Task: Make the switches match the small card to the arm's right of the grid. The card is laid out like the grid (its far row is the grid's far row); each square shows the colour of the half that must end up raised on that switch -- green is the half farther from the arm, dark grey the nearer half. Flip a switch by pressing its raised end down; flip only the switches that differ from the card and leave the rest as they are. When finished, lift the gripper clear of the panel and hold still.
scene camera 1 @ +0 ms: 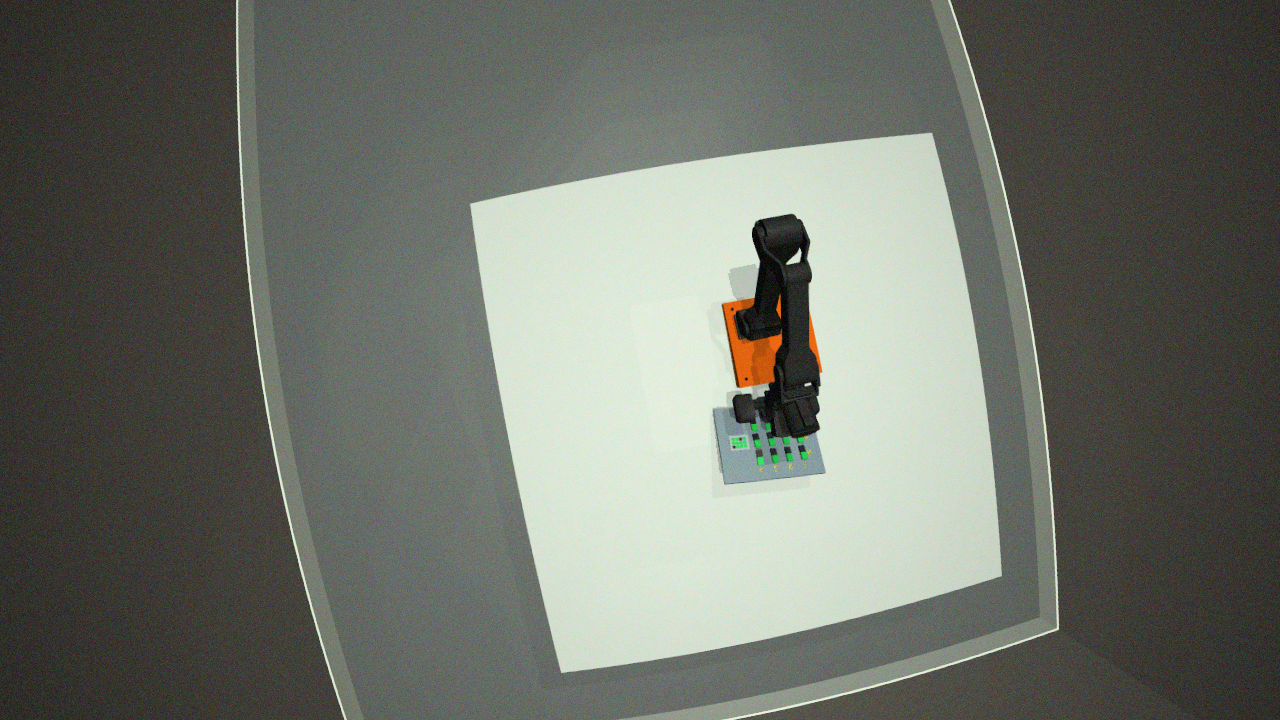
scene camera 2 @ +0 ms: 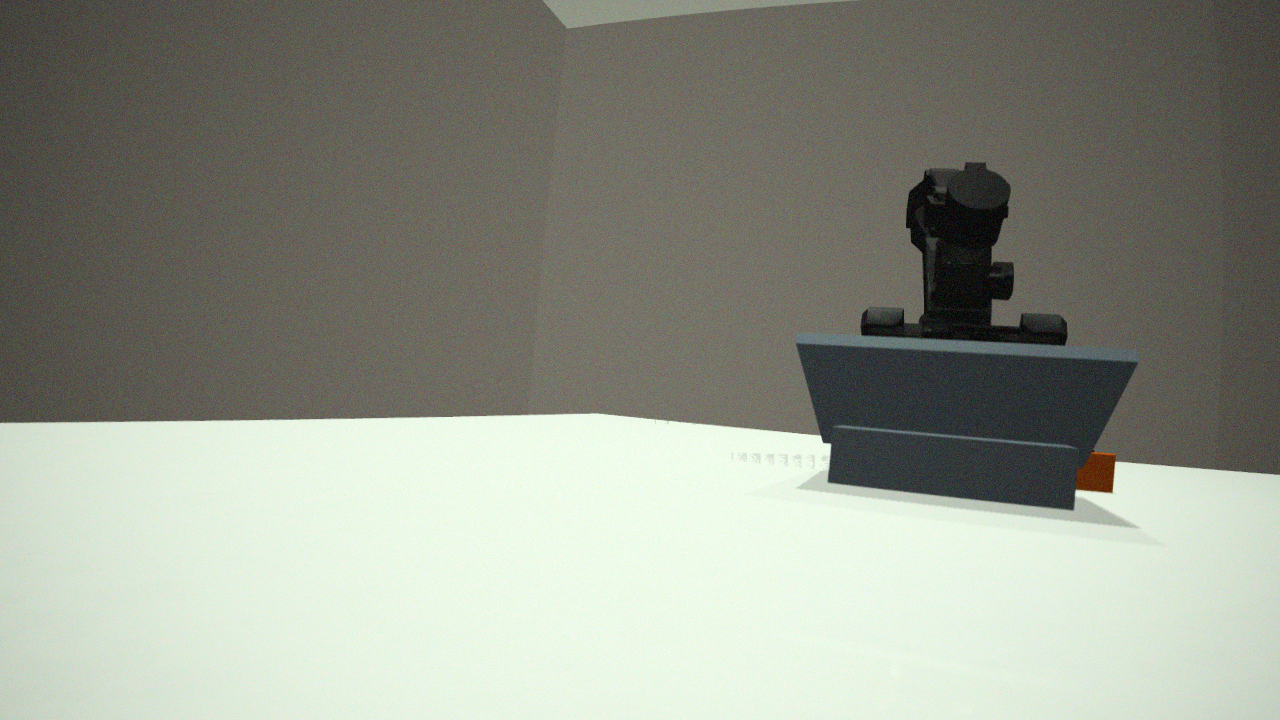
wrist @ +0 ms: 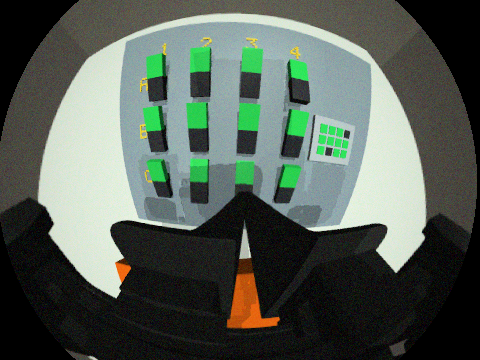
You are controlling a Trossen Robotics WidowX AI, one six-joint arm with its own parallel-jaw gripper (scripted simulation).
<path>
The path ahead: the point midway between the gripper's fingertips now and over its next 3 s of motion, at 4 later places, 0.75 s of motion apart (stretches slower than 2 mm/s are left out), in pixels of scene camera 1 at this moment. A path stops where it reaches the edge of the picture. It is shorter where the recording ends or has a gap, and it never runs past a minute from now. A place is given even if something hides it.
My gripper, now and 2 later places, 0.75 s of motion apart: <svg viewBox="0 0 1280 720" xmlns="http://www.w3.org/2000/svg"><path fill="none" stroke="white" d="M767 418L767 418L781 420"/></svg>
</path>
